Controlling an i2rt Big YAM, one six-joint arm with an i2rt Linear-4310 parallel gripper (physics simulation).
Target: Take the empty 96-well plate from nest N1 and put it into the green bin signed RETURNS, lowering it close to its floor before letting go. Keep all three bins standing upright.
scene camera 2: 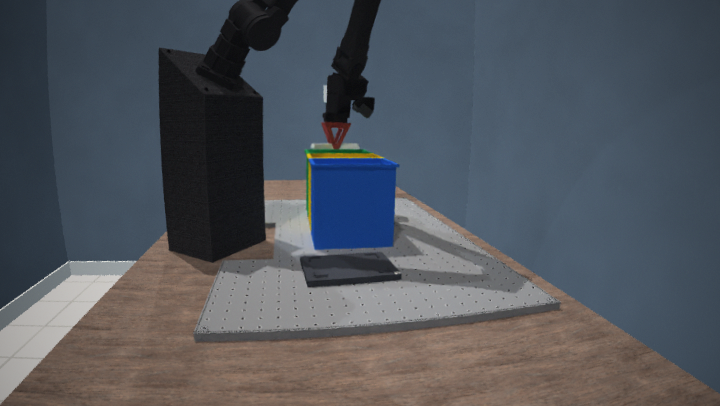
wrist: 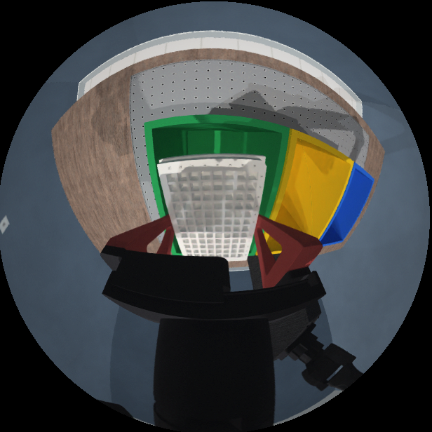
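Seen in the pictures: gripper, fingertip midpoint: [scene camera 2: 334, 148]; arm's base, origin of the base link: [scene camera 2: 218, 73].
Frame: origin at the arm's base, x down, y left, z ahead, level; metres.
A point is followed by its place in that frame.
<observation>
My gripper [scene camera 2: 336, 146] @(y 0.173, x 0.184, z 0.321 m) [wrist: 213, 217] is shut on the white 96-well plate, with its red fingers at the plate's two long sides. The plate [scene camera 2: 322, 146] @(y 0.138, x 0.176, z 0.277 m) [wrist: 214, 197] is about level, at rim height or slightly above the green bin in the scene view. The green bin [scene camera 2: 308, 150] @(y 0.241, x 0.195, z 0.262 m) [wrist: 217, 120] stands upright below the plate. In the wrist view the plate covers much of the bin's opening, and the far part of the inside shows past the plate's far edge. The bin's floor is mostly hidden. No RETURNS sign is readable. The black nest [scene camera 2: 350, 268] @(y -0.285, x 0.360, z 0.213 m) lies in front of the bins; its label is not readable.
The yellow bin [scene camera 2: 347, 155] @(y 0.092, x 0.198, z 0.334 m) [wrist: 315, 180] and the blue bin [scene camera 2: 352, 204] @(y -0.149, x 0.276, z 0.263 m) [wrist: 350, 205] stand upright in a row beside the green bin. The bins and nest are on a grey perforated board [scene camera 2: 282, 312] @(y -0.392, x 0.372, z 0.072 m) [wrist: 175, 90]. The black arm pedestal [scene camera 2: 211, 166] @(y -0.115, x 0.192, z -0.017 m) stands left of the bins.
</observation>
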